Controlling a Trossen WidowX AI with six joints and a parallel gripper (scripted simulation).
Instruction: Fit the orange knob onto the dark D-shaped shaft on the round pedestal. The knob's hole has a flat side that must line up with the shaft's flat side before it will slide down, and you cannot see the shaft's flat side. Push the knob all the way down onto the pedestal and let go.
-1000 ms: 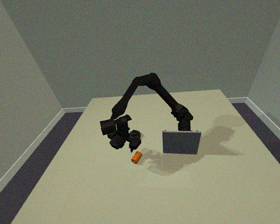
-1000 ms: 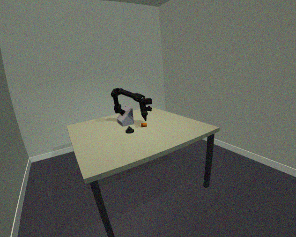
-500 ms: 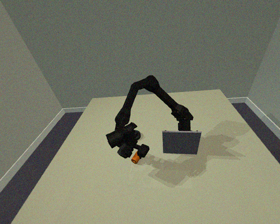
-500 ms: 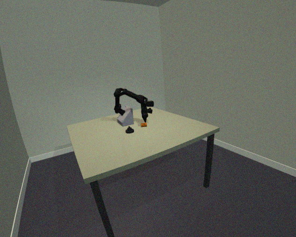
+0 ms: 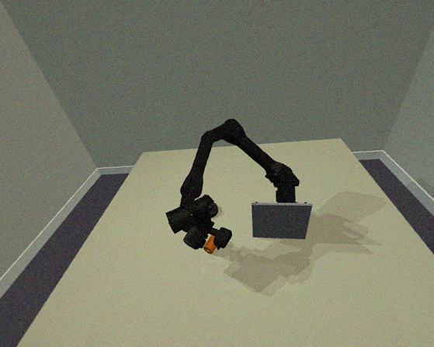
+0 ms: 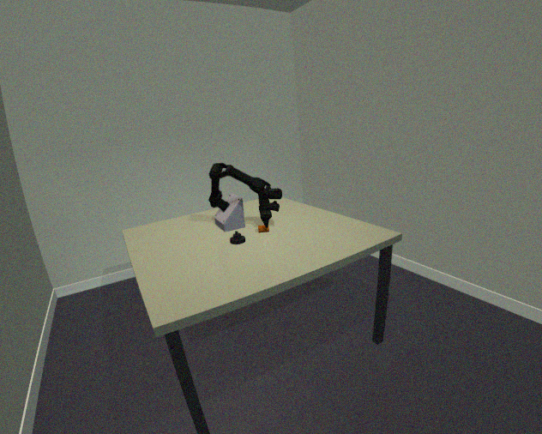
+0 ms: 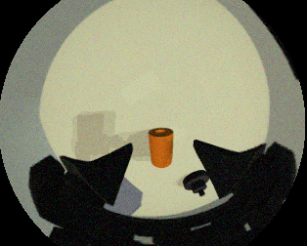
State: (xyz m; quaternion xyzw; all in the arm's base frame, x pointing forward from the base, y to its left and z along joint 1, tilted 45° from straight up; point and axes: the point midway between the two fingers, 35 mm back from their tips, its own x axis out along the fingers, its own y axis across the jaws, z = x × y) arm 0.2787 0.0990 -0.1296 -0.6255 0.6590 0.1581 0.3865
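The orange knob is 2 cm to the right of my gripper tip, 2 cm below it and 1 cm behind it. Round my gripper tip: round pedestal (19 cm to the right, 5 cm ahead, 1 cm below).
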